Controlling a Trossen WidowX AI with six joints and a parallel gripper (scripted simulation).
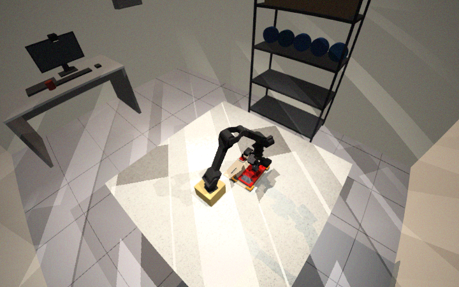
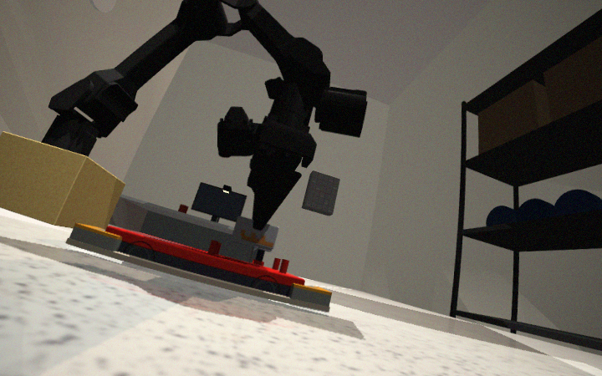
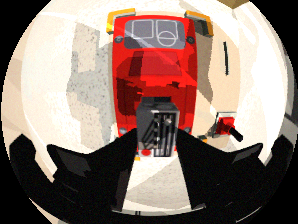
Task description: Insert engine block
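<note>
The engine block is 10 mm below my gripper tip.
</note>
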